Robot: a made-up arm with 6 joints. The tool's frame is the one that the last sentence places.
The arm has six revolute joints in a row. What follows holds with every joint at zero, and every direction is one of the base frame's.
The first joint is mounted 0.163 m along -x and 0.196 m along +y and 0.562 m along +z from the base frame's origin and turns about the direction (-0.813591, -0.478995, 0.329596), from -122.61 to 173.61 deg.
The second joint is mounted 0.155 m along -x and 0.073 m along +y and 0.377 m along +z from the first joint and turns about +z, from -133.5 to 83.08 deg.
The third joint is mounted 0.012 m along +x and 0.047 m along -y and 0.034 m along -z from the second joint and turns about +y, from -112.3 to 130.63 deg.
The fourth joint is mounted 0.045 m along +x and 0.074 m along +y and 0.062 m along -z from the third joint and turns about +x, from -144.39 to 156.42 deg.
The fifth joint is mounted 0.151 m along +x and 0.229 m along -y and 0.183 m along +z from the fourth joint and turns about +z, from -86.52 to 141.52 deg.
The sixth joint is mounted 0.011 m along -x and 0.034 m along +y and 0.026 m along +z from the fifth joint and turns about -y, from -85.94 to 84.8 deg.
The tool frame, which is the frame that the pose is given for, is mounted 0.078 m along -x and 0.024 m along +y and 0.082 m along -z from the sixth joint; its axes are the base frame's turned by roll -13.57, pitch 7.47 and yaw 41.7 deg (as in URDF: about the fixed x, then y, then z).
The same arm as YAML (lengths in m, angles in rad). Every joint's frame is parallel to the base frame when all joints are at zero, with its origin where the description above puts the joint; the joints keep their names.
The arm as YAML. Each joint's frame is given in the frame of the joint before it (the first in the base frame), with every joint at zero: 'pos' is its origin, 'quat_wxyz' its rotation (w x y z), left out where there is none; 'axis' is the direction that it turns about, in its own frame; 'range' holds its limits. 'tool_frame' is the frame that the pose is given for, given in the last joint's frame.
length_unit: m
angle_unit: rad
joints:
  - joint: joint 1
    pos: [-0.163, 0.196, 0.562]
    axis: [-0.813591, -0.478995, 0.329596]
    range: [-2.1399, 3.0301]
  - joint: joint 2
    pos: [-0.155, 0.073, 0.377]
    axis: [0.0, 0.0, 1.0]
    range: [-2.33, 1.45]
  - joint: joint 3
    pos: [0.012, -0.047, -0.034]
    axis: [0.0, 1.0, 0.0]
    range: [-1.96, 2.2799]
  - joint: joint 4
    pos: [0.045, 0.074, -0.062]
    axis: [1.0, 0.0, 0.0]
    range: [-2.5201, 2.73]
  - joint: joint 5
    pos: [0.151, -0.229, 0.183]
    axis: [0.0, 0.0, 1.0]
    range: [-1.5101, 2.47]
  - joint: joint 6
    pos: [-0.011, 0.034, 0.026]
    axis: [0.0, -1.0, 0.0]
    range: [-1.4999, 1.48]
tool_frame:
  pos: [-0.078, 0.024, -0.082]
  quat_wxyz: [0.92326, -0.133196, 0.018489, 0.359871]

